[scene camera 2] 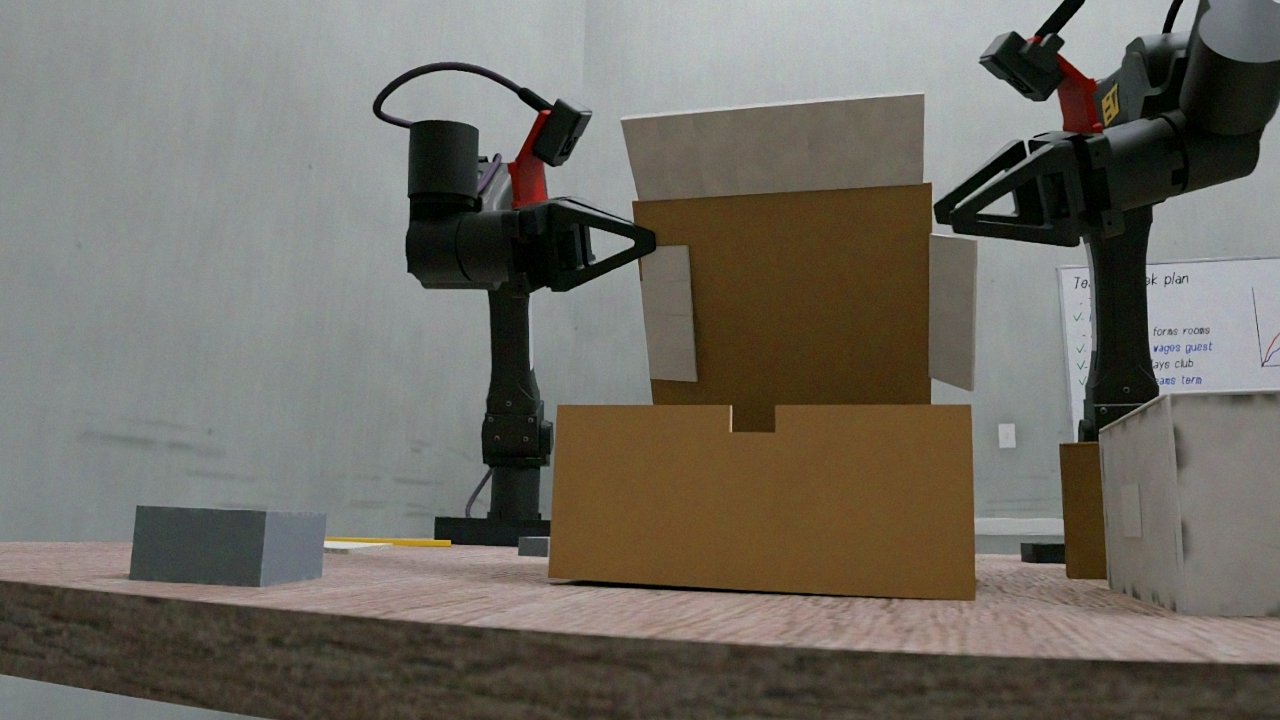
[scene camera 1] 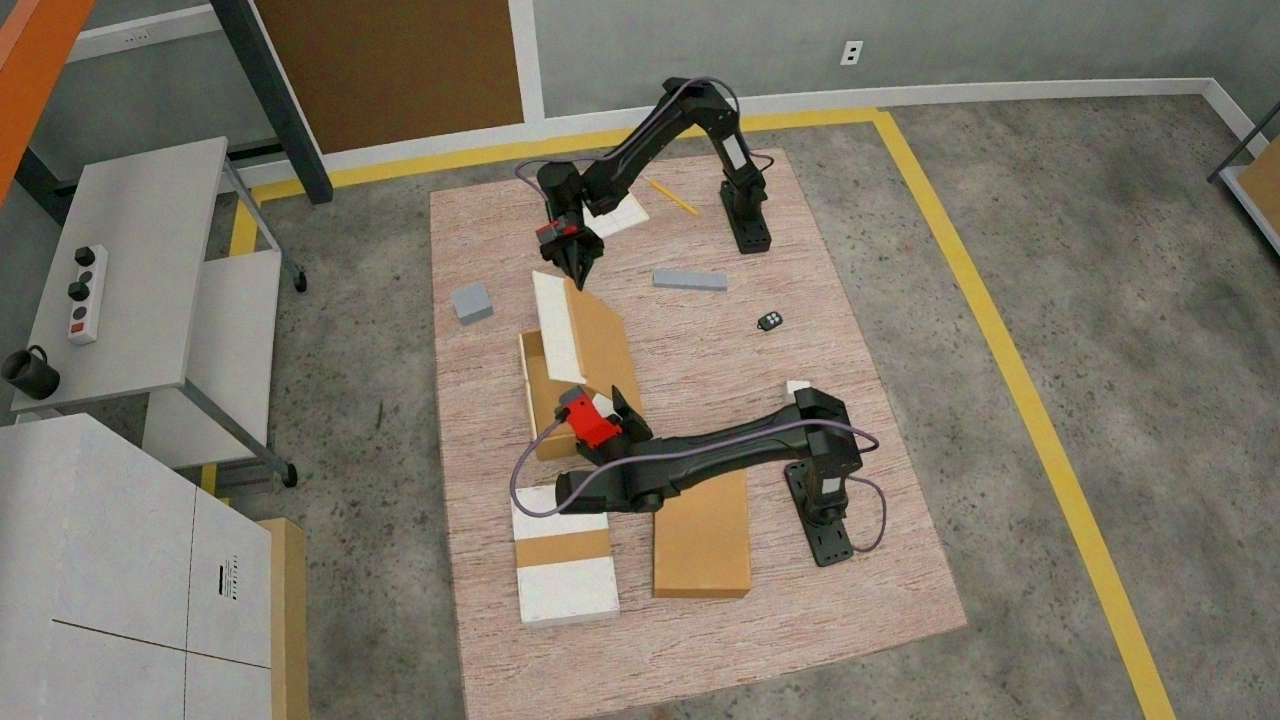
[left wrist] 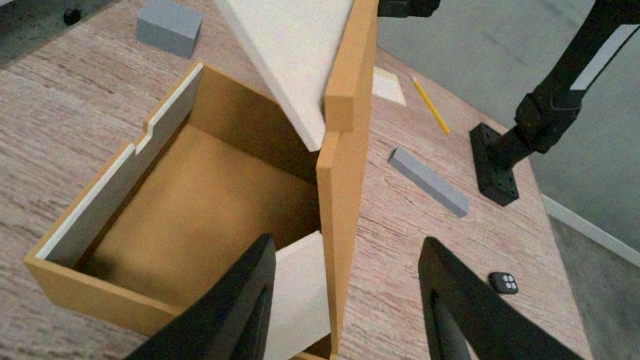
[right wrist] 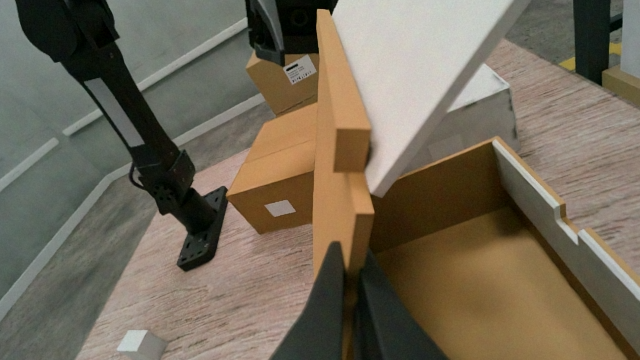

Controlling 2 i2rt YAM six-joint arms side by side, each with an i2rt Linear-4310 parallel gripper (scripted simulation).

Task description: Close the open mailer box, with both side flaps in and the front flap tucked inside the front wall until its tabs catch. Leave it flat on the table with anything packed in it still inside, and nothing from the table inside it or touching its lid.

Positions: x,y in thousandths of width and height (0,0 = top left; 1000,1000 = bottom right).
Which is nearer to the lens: the grey bar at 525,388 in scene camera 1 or the white box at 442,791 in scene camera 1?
The white box.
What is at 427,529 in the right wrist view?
A brown box.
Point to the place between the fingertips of my left gripper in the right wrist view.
At 488,162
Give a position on a grey block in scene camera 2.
179,760
